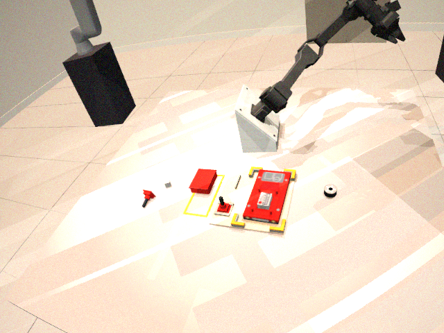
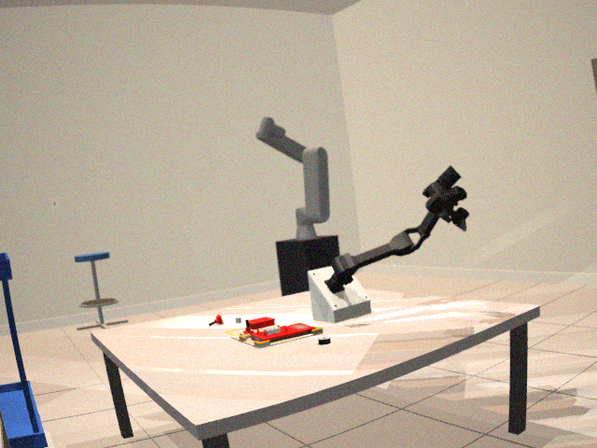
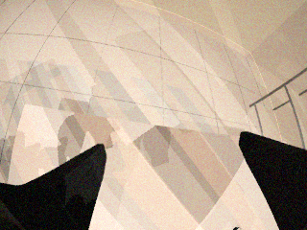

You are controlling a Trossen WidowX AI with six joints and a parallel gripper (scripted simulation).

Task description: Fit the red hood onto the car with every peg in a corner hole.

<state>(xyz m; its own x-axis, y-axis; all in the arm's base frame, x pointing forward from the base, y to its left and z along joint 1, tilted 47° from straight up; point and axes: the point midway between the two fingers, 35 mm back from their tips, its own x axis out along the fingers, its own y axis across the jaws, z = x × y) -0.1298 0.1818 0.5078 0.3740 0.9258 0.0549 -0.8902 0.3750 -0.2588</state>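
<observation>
Right now the red hood is 70 cm to the right of my gripper tip, 34 cm ahead of it and 31 cm below it. From my gripper tip the other things lie so: black-and-white wheel: 39 cm ahead, 31 cm below, 28 cm to the right; then grey engine block: 48 cm to the right, 45 cm ahead, 30 cm below.
</observation>
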